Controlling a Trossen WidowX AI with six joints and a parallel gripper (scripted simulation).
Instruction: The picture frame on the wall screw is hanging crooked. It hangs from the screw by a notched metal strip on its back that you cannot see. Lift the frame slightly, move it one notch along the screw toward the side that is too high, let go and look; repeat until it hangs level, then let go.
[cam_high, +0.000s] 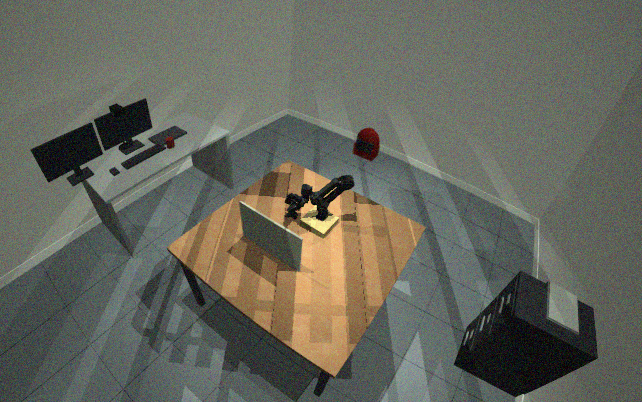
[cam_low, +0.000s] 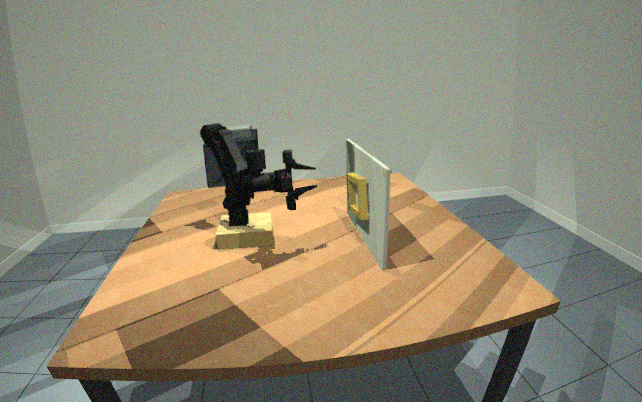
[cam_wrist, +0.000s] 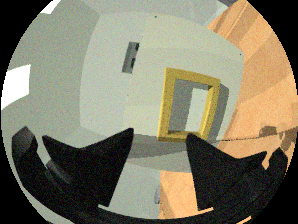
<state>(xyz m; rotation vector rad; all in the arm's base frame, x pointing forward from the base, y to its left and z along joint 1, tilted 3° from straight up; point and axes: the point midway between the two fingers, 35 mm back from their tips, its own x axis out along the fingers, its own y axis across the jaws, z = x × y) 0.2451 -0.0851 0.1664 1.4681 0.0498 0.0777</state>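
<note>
My gripper tip is 140 mm short of the yellow picture frame, 10 mm to the right of it and 70 mm above it. The rest, counted from my gripper tip: grey wall panel (150 mm ahead, 10 mm to the left, 70 mm below).
</note>
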